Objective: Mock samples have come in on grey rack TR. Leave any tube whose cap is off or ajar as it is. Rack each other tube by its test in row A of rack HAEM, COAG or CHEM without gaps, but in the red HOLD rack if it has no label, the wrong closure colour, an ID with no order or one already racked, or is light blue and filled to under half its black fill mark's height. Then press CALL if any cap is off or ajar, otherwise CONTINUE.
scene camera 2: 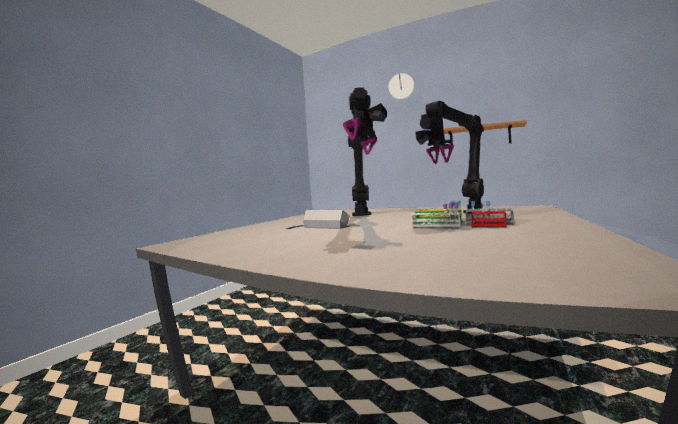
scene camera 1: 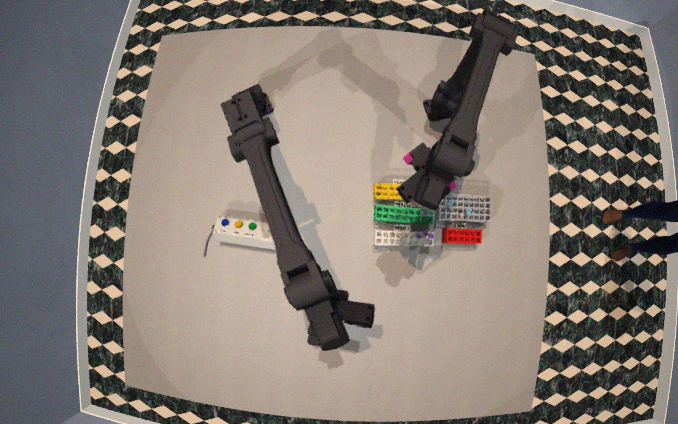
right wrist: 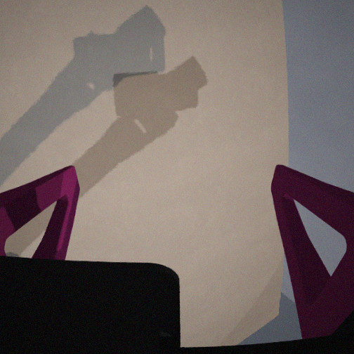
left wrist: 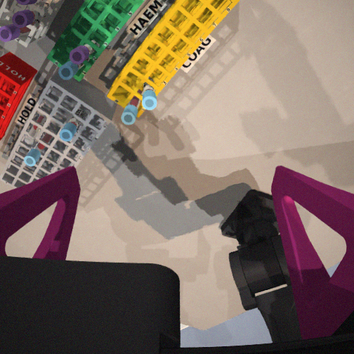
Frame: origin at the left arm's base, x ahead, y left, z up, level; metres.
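Where they show: left gripper, fingertip midpoint: (scene camera 2: 440, 163); right gripper, fingertip midpoint: (scene camera 2: 360, 146); left arm's base, origin of the base link: (scene camera 1: 440, 109); right arm's base, origin of the base link: (scene camera 2: 361, 214).
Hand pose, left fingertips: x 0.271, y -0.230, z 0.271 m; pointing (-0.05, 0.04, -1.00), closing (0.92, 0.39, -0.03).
Each offset is from my left fingertips to the top centre of the thing. "*": to the spot under its first point.
Grey rack TR {dx +0.112, dy +0.182, dz -0.214 m} (left wrist: 54, 86) (scene camera 1: 462, 221) holds two tubes with light-blue caps (left wrist: 68, 131) (left wrist: 32, 157). Yellow COAG rack (left wrist: 117, 96) holds two tubes with light-blue caps (left wrist: 149, 99) (left wrist: 129, 115) at its near end. Green HAEM rack (left wrist: 60, 56) shows a purple cap (left wrist: 79, 55) and a shaded blue cap (left wrist: 67, 70). White rack {* dx +0.107, dy -0.136, dz -0.214 m} (scene camera 1: 378, 231) holds several purple-capped tubes (left wrist: 23, 18). Red HOLD rack {dx +0.204, dy +0.149, dz -0.214 m} (scene camera 1: 462, 236) (left wrist: 7, 100) stands below TR. My left gripper (left wrist: 175, 177) (scene camera 2: 441, 161) is open and empty, high above the racks. My right gripper (right wrist: 174, 176) (scene camera 2: 360, 145) is open and empty, high over the table.
A white button box {dx -0.002, dy -0.562, dz -0.187 m} (scene camera 1: 250, 237) (scene camera 2: 325, 218) with blue {dx -0.051, dy -0.624, dz -0.196 m} (scene camera 1: 225, 222), yellow {dx -0.032, dy -0.577, dz -0.196 m} (scene camera 1: 238, 224) and green {dx -0.013, dy -0.531, dz -0.196 m} (scene camera 1: 252, 226) buttons lies at the left in scene camera 1. The right arm passes over its right end. The left arm partly covers the yellow rack and TR there.
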